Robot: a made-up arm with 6 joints.
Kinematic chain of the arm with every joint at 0, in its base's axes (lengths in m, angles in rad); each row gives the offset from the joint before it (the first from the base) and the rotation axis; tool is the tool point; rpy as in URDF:
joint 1: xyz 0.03 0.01 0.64 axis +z
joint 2: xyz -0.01 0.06 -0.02 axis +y
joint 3: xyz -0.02 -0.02 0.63 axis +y
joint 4: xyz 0 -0.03 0.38 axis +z
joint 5: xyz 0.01 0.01 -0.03 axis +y
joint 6: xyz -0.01 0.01 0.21 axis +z
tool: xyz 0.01 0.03 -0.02 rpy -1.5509 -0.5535 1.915
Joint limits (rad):
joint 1: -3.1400..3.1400
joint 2: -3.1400..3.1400
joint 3: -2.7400..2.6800
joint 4: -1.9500..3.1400
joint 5: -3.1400..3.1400
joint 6: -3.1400..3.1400
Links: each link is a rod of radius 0.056 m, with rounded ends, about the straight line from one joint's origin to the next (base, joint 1, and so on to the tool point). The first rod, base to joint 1, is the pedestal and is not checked.
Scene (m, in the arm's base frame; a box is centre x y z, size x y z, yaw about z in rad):
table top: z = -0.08
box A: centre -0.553 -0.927 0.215 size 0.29 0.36 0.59 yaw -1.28
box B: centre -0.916 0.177 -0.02 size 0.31 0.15 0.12 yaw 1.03
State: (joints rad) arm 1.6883 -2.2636 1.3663 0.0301 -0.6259 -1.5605
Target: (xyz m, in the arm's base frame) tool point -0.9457 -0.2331 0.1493
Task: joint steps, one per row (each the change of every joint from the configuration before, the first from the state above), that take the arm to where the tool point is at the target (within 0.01 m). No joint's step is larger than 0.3 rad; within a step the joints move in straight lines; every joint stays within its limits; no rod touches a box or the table.
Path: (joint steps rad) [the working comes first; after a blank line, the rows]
Joints at the target: 0.2712 -2.2555 0.7361 -0.0650 -0.6237 -1.5148
Straight joint move there: touches box A.

1: -0.2565 0.1267 0.0541 0.0976 0.1228 0.0977
2: -0.2564 0.1267 0.0542 0.0975 0.1227 0.0976
3: -0.2565 0.1267 0.0541 0.0976 0.1228 0.0977
4: -0.2565 0.1267 0.0541 0.0976 0.1227 0.0977
5: -0.2564 0.1267 0.0541 0.0976 0.1228 0.0976
6: -0.2565 0.1267 0.0542 0.0975 0.1228 0.0977
7: 0.0304 -0.1880 -0.2388 -0.1701 -0.1836 -0.1351
8: 0.0304 -0.1880 -0.2387 -0.1701 -0.1836 -0.1351
9: 0.0305 -0.1881 -0.2388 -0.1702 -0.1836 -0.1351
10: 0.0304 -0.1880 -0.2387 -0.1701 -0.1836 -0.1350

